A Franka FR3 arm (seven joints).
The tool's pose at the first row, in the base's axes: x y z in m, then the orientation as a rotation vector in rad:
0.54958 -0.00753 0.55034 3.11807 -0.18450 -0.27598
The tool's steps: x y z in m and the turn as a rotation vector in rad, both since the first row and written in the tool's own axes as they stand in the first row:
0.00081 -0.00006 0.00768 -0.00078 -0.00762 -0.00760
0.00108 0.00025 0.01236 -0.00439 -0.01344 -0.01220
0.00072 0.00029 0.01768 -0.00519 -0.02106 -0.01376
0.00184 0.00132 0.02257 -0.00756 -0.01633 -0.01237
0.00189 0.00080 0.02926 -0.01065 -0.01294 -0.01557
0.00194 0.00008 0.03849 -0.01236 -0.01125 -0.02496
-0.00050 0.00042 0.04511 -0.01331 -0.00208 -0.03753
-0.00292 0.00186 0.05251 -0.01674 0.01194 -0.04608
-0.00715 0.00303 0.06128 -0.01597 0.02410 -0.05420
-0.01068 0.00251 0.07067 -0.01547 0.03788 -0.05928
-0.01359 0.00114 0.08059 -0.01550 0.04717 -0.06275
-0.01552 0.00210 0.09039 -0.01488 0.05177 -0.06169
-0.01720 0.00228 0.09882 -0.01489 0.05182 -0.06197
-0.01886 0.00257 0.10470 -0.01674 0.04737 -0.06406
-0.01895 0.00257 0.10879 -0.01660 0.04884 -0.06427
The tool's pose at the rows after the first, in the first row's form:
0.54903 -0.00753 0.54264 3.11801 -0.17260 -0.28799
0.54844 -0.00785 0.53799 3.11471 -0.16480 -0.29715
0.54715 -0.00782 0.53281 3.11347 -0.16227 -0.30907
0.54727 -0.00896 0.52782 3.11134 -0.16395 -0.30165
0.54620 -0.00842 0.52122 3.10913 -0.15838 -0.29639
0.54472 -0.00766 0.51211 3.10911 -0.14348 -0.29386
0.54113 -0.00769 0.50602 3.11089 -0.12374 -0.27970
0.53730 -0.00880 0.49918 3.10979 -0.10978 -0.25795
0.53149 -0.00942 0.49131 3.11249 -0.09723 -0.23906
0.52645 -0.00845 0.48267 3.11443 -0.08932 -0.21760
0.52203 -0.00670 0.47339 3.11529 -0.08386 -0.20314
0.51831 -0.00739 0.46410 3.11596 -0.08557 -0.19595
0.51517 -0.00733 0.45609 3.11599 -0.08513 -0.19587
0.51248 -0.00740 0.45060 3.11424 -0.08162 -0.20287
0.51168 -0.00737 0.44659 3.11447 -0.08130 -0.20058

